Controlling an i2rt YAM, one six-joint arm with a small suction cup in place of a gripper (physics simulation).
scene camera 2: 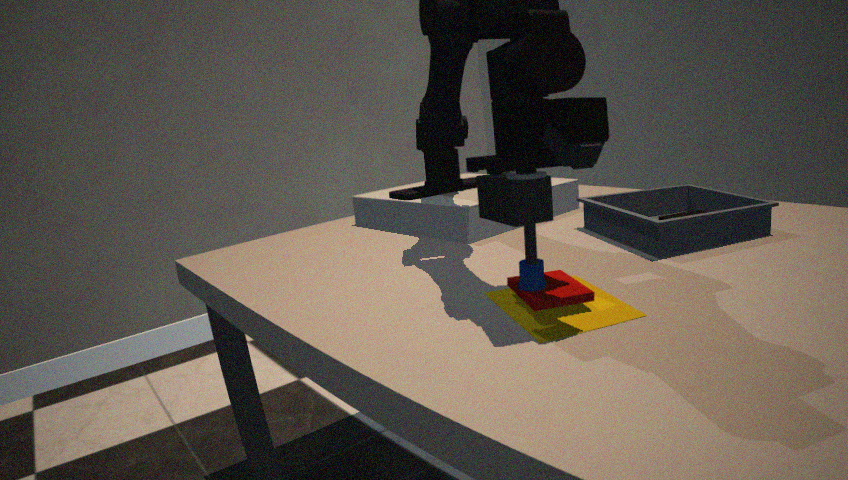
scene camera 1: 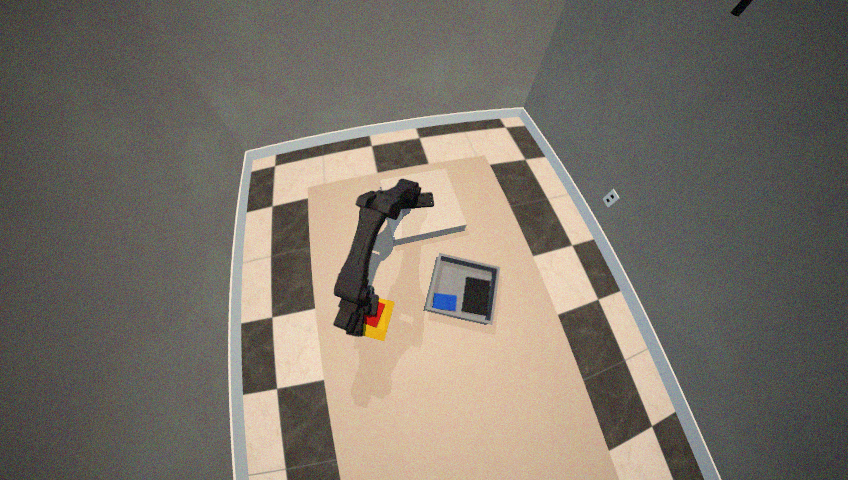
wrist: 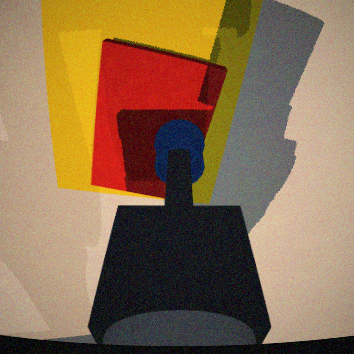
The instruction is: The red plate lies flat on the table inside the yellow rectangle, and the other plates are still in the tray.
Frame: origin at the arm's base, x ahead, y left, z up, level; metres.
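Seen in the pictures: hand, tool point: [scene camera 2: 532, 296] [wrist: 178, 133]; arm's base, link origin: [scene camera 2: 444, 190] [scene camera 1: 410, 201].
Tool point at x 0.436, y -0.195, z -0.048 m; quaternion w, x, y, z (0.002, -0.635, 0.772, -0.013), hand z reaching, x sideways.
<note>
Offsets run from my tool point to a thing's top centre. "pt": to the spot under its first point.
The red plate @[dx +0.008, dy +0.016, dz +0.012 m] [scene camera 1: 375, 314] [scene camera 2: 565, 290] [wrist: 147, 81] hangs flat on my blue suction cup [scene camera 2: 532, 275] [wrist: 179, 140], held at its near right part. It sits just above the yellow rectangle @[pt dx +0.066, dy +0.047, dz -0.009 m] [scene camera 1: 382, 328] [scene camera 2: 614, 313] [wrist: 70, 105] and casts a thin shadow on it. In the wrist view the plate lies within the rectangle's outline, close to its near edge. In the top view my arm's wrist [scene camera 1: 354, 310] covers the cup and part of the plate. A blue plate @[dx -0.007, dy +0.287, dz +0.003 m] [scene camera 1: 444, 302] and a black plate @[dx -0.016, dy +0.413, dz +0.004 m] [scene camera 1: 476, 295] lie in the grey tray @[dx -0.045, dy +0.365, dz +0.041 m] [scene camera 1: 468, 261] [scene camera 2: 677, 230].
The arm's pale base block [scene camera 1: 441, 206] [scene camera 2: 414, 217] stands at the back of the table, behind the rectangle. The tray stands to the right of the rectangle. The table's left edge [scene camera 2: 283, 334] runs close by on the near side.
</note>
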